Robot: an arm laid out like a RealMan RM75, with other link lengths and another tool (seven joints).
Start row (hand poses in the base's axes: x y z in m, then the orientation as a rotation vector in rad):
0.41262 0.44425 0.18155 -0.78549 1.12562 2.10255
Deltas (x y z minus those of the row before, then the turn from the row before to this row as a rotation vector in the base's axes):
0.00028 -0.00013 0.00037 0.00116 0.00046 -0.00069
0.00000 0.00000 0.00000 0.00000 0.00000 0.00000
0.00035 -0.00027 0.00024 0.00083 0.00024 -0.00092
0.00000 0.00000 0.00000 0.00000 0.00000 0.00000
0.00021 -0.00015 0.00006 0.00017 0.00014 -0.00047
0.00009 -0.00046 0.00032 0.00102 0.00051 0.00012
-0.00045 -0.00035 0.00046 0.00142 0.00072 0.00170
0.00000 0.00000 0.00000 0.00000 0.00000 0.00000
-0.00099 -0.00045 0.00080 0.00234 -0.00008 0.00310
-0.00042 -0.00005 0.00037 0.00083 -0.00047 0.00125
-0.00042 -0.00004 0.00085 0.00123 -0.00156 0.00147
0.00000 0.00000 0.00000 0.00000 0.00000 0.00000
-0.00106 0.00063 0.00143 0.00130 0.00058 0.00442
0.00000 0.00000 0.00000 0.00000 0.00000 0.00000
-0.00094 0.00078 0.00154 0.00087 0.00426 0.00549
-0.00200 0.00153 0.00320 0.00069 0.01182 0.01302
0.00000 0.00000 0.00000 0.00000 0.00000 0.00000
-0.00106 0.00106 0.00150 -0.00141 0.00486 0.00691
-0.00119 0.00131 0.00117 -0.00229 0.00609 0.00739
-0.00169 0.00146 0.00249 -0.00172 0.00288 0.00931
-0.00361 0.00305 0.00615 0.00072 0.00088 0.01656
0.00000 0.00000 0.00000 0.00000 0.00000 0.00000
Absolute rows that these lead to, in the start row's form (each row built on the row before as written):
0.41290 0.44412 0.18192 -0.78401 1.12467 2.10274
0.41290 0.44412 0.18192 -0.78401 1.12467 2.10274
0.41325 0.44385 0.18216 -0.78273 1.12401 2.10247
0.41325 0.44385 0.18216 -0.78273 1.12401 2.10247
0.41346 0.44370 0.18222 -0.78218 1.12397 2.10224
0.41355 0.44324 0.18254 -0.78129 1.12306 2.10307
0.41310 0.44289 0.18300 -0.78114 1.12154 2.10549
0.41310 0.44289 0.18300 -0.78114 1.12154 2.10549
0.41211 0.44244 0.18380 -0.78234 1.11831 2.10895
0.41169 0.44239 0.18417 -0.78330 1.11691 2.11003
0.41127 0.44235 0.18502 -0.78529 1.11444 2.11078
0.41127 0.44235 0.18502 -0.78529 1.11444 2.11078
0.41021 0.44298 0.18645 -0.78727 1.11250 2.11531
0.41021 0.44298 0.18645 -0.78727 1.11250 2.11531
0.40927 0.44376 0.18799 -0.78662 1.11278 2.12281
0.40727 0.44529 0.19119 -0.78398 1.11587 2.14111
0.40727 0.44529 0.19119 -0.78398 1.11587 2.14111
0.40621 0.44635 0.19269 -0.78476 1.11882 2.14925
0.40502 0.44766 0.19386 -0.78504 1.12333 2.15819
0.40333 0.44912 0.19635 -0.78965 1.12524 2.16695
0.39972 0.45217 0.20250 -0.80046 1.12206 2.18139
0.39972 0.45217 0.20250 -0.80046 1.12206 2.18139

